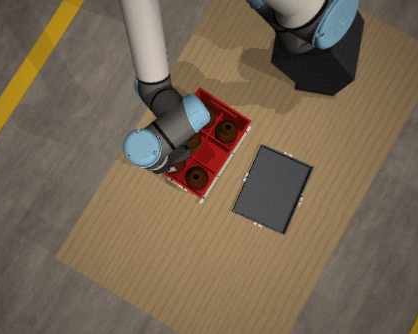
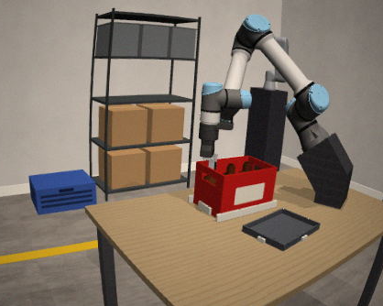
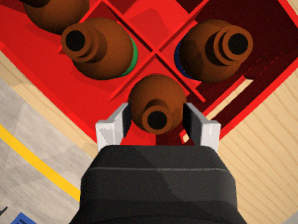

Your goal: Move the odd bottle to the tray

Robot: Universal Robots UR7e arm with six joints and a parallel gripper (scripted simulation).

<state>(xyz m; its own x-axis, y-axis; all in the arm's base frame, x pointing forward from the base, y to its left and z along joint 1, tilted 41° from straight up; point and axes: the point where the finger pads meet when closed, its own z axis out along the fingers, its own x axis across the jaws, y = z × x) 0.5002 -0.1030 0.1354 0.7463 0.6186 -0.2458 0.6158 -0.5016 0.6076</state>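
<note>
Now: hand 90 mm past the red crate, 50 mm to the right of it and 80 mm above it. Round my hand: dark grey tray (80 mm behind, 330 mm to the left, 150 mm below).
</note>
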